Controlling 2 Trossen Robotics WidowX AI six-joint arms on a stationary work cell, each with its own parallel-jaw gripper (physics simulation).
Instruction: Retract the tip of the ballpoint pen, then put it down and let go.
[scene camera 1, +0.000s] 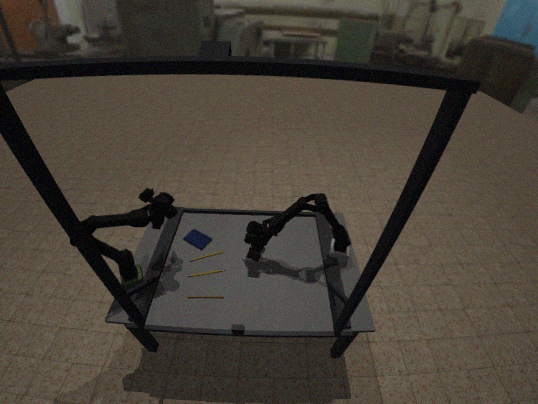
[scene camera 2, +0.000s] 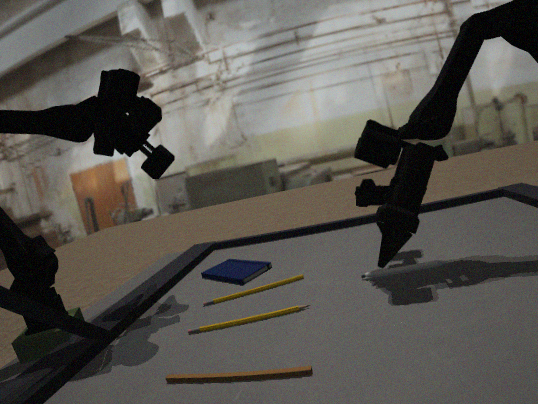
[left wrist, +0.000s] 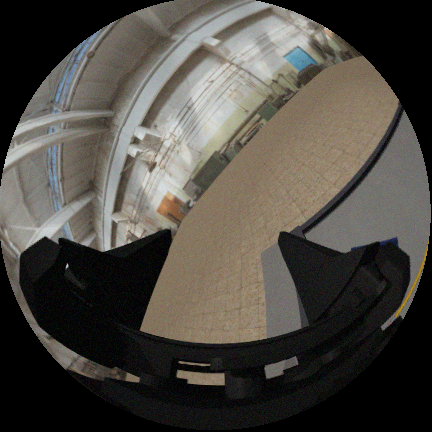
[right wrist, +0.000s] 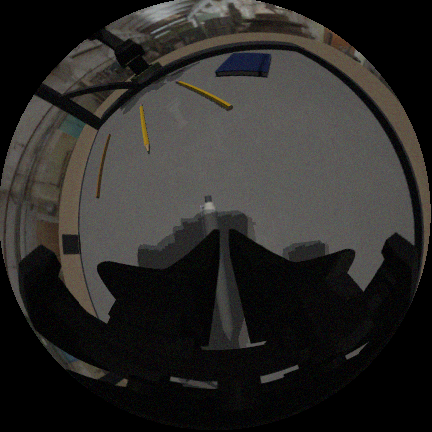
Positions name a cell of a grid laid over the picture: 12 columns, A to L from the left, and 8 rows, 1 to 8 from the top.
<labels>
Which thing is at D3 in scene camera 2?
The left gripper.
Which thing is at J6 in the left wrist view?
The left gripper.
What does the blue notebook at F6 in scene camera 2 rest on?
The table.
</labels>
